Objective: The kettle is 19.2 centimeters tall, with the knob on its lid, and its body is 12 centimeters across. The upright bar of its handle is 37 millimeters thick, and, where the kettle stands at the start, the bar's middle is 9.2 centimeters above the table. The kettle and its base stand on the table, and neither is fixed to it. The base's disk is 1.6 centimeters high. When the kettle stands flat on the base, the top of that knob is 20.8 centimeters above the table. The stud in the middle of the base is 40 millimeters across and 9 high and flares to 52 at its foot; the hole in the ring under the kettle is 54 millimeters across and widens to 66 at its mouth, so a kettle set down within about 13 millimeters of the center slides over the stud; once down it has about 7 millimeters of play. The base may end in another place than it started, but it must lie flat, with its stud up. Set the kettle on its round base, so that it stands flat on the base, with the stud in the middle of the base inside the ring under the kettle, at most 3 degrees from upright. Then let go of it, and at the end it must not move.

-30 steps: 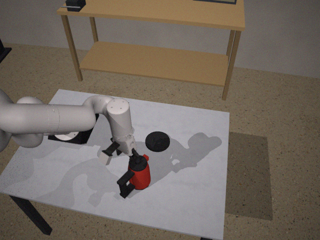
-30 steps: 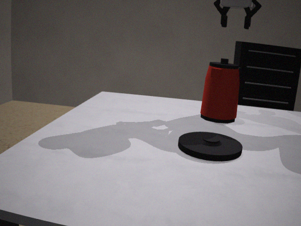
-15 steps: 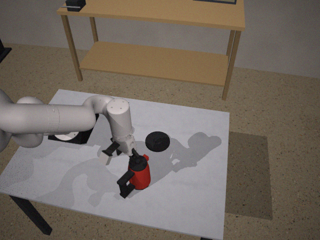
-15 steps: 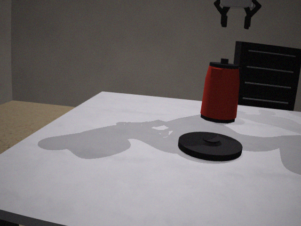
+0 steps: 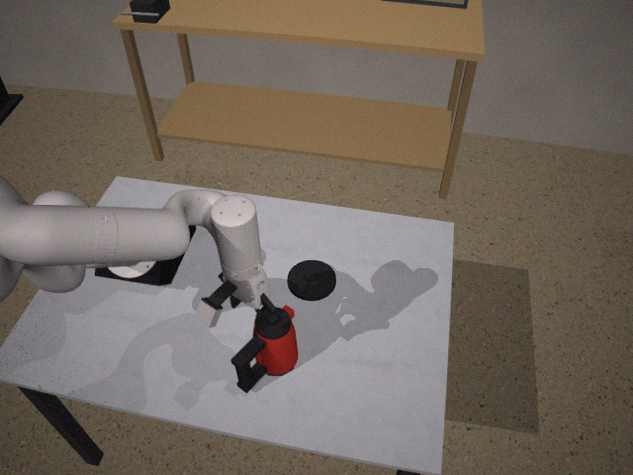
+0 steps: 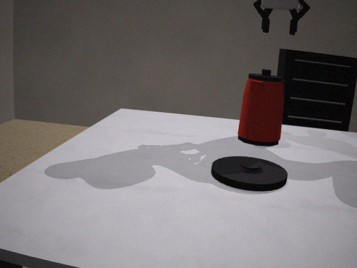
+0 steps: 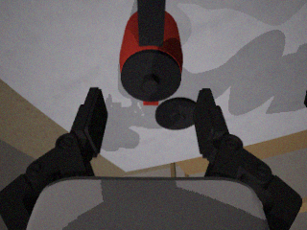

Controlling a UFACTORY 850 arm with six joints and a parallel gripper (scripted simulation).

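The red kettle lies 21 cm below my hand, 3 cm to the left of it and 2 cm ahead of it. The rest, counted from my hand: round black base 33 cm to the left, 29 cm below, 11 cm ahead.
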